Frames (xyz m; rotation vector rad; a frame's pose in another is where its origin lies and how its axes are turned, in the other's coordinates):
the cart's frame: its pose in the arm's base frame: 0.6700 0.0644 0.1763 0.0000 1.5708 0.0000
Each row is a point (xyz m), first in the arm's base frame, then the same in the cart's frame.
Working: the arm's base frame: its pose in the cart's frame: 0.1763 -0.0644 -0.6700 0.0000 -1.5708 0.0000

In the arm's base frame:
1: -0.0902 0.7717 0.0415
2: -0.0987 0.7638 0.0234
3: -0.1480 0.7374 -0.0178
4: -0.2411 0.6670 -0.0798
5: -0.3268 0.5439 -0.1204
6: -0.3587 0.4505 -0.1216
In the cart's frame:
1: 0.1348 0.7073 -0.7602
2: 0.1529 0.6994 -0.7687
3: 0.1941 0.6730 -0.8180
4: 0.2561 0.6026 -0.9111
5: 0.2967 0.4795 -0.9968
6: 0.2979 0.3861 -1.0287

